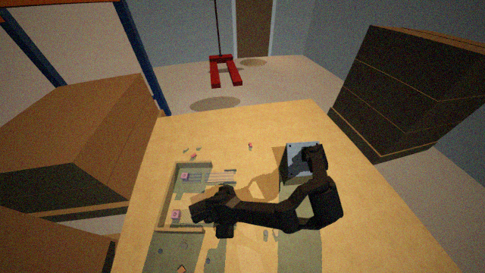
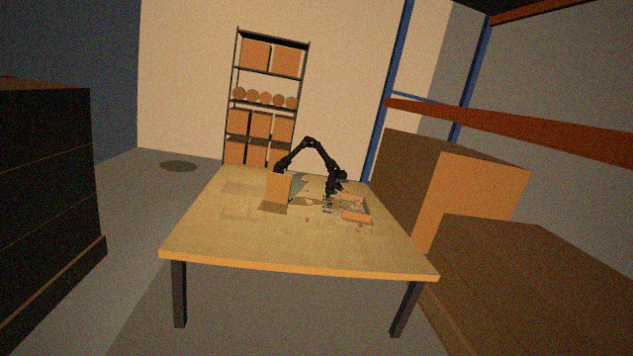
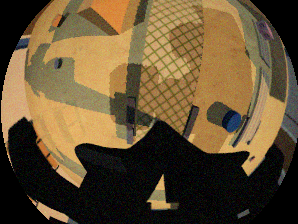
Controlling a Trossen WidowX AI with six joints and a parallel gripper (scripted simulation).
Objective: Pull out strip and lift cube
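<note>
My gripper tip is 100 mm short of the long meshed strip. From my gripper tip the other things lie so: small blue cylinder: 100 mm to the right, 10 mm ahead.
</note>
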